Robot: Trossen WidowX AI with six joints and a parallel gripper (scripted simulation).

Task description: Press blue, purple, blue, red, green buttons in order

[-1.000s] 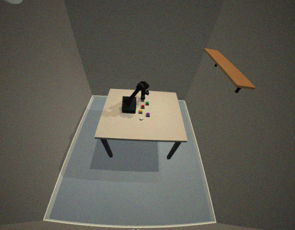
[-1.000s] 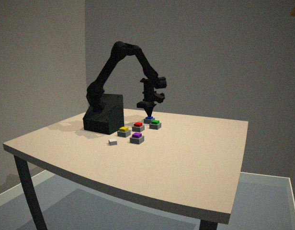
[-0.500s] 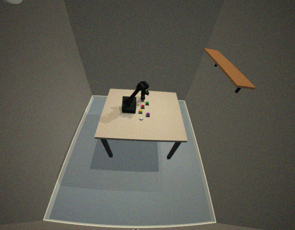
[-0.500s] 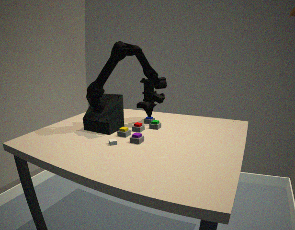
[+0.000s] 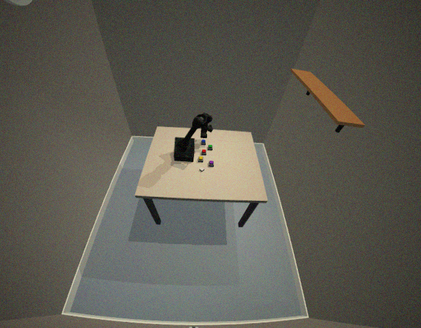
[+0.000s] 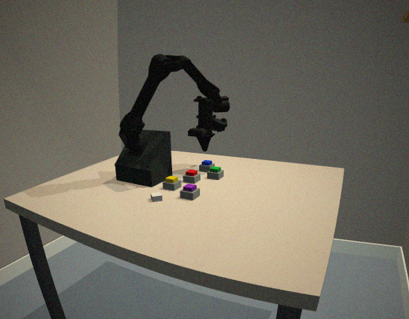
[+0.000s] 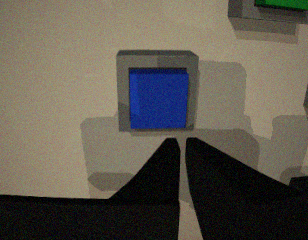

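Right now the blue button is 10 mm to the left of my gripper tip and 50 mm below it. Also, from my gripper tip: green button (80 mm ahead, 60 mm to the right, 50 mm below); yellow button (10 mm behind, 230 mm to the right, 50 mm below); red button (20 mm ahead, 140 mm to the right, 50 mm below).
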